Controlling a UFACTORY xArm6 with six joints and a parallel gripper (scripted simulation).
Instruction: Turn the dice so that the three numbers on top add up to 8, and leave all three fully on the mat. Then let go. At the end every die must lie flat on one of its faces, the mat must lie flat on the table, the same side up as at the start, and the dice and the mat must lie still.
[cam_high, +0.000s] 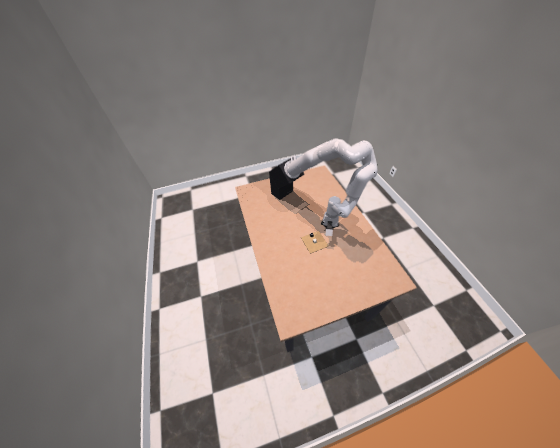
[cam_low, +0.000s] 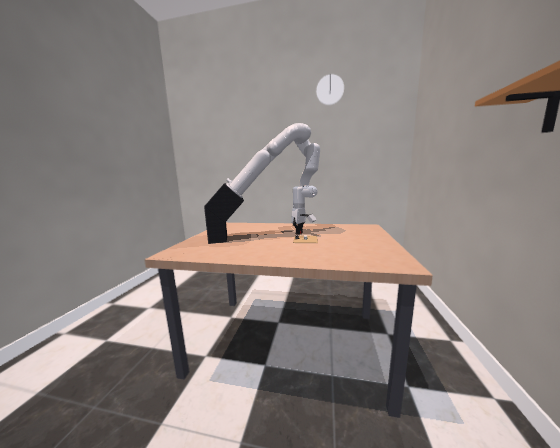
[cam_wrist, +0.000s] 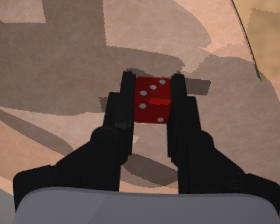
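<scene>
My gripper is now 110 mm to the left of the white die, 80 mm short of it and 10 mm above it. Also, from my hand: tan mat (110 mm to the right, 80 mm ahead, 20 mm below); red die (10 mm below).
</scene>
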